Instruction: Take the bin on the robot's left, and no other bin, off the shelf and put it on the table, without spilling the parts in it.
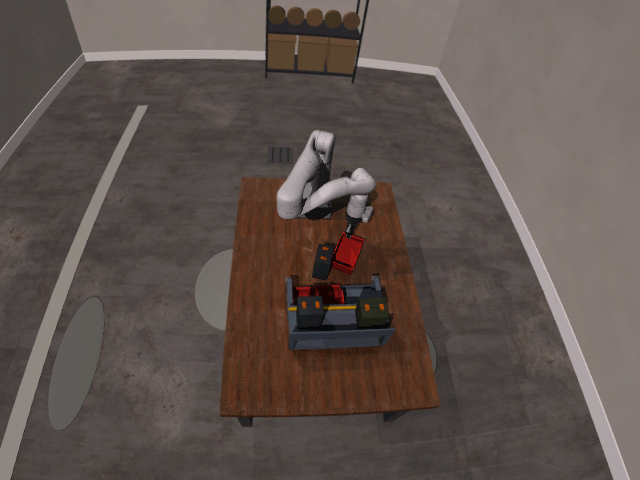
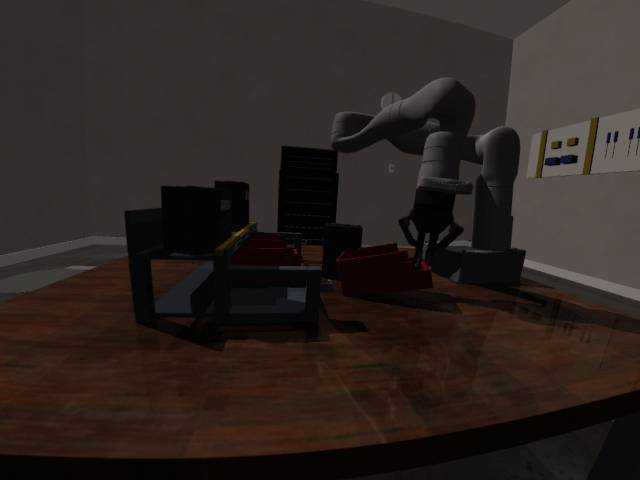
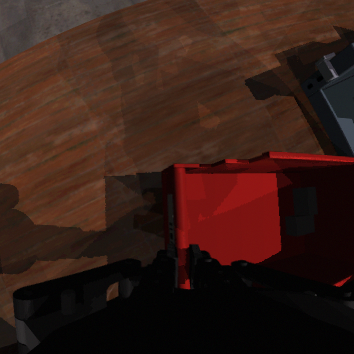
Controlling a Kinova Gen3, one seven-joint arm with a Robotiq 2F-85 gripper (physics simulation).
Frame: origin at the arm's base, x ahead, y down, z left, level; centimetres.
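Seen in the pictures: gripper, fingertip midpoint: [image 1: 348, 236] [image 2: 421, 267] [image 3: 181, 256]; arm's base, origin of the base link: [image 1: 319, 185] [image 2: 489, 247].
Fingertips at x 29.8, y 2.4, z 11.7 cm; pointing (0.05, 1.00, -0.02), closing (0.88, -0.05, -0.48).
Observation:
Pixels of each thing's top centre, then the offset from my fingertips to it. Level surfaces: height alone.
- red bin, middle of its top: [image 3: 311, 231] [image 2: 385, 245] [image 1: 349, 245] dx +8.0, dy -4.3, dz -1.4 cm
- table, its level: dy +6.1 cm
- green case, middle of its top: [image 2: 200, 187] [image 1: 374, 307] dx +42.6, dy -13.7, dz +2.1 cm
The red bin [image 1: 348, 253] [image 2: 379, 276] [image 3: 230, 215] is off the shelf, between the shelf and the arm's base. It is tilted, its far end lower than the gripped end. That end is close to the table [image 1: 258, 361] [image 2: 361, 387] [image 3: 75, 125]; whether it touches is unclear. Two small dark parts [image 3: 302, 210] lie inside towards the far end. My gripper [image 1: 349, 235] [image 2: 423, 262] [image 3: 181, 256] is shut on the bin's near rim. The blue-grey shelf [image 1: 341, 339] [image 2: 222, 297] [image 3: 340, 100] has an open bay on the robot's left. Two other red bins [image 1: 305, 294] [image 1: 330, 293] sit in it.
A dark case [image 1: 323, 260] [image 2: 342, 248] with orange latches stands right beside the bin, with little or no gap. A dark case [image 1: 309, 316] and a green case [image 1: 373, 316] [image 2: 188, 222] stand on the shelf's top.

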